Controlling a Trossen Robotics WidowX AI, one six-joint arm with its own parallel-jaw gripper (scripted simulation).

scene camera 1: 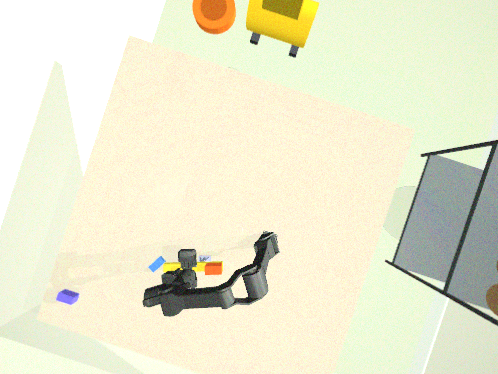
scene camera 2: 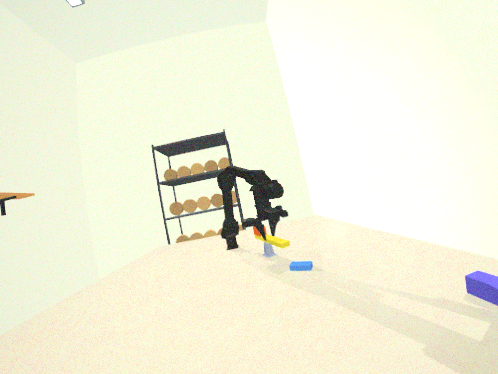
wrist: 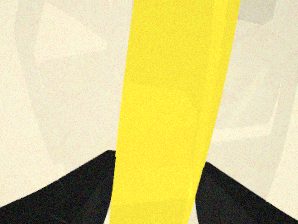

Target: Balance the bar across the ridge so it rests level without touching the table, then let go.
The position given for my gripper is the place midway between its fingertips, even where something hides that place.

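My gripper (scene camera 2: 269, 239). Gripper again (scene camera 1: 193, 266). Yellow bar (wrist: 175, 68), my gripper (wrist: 156, 166).
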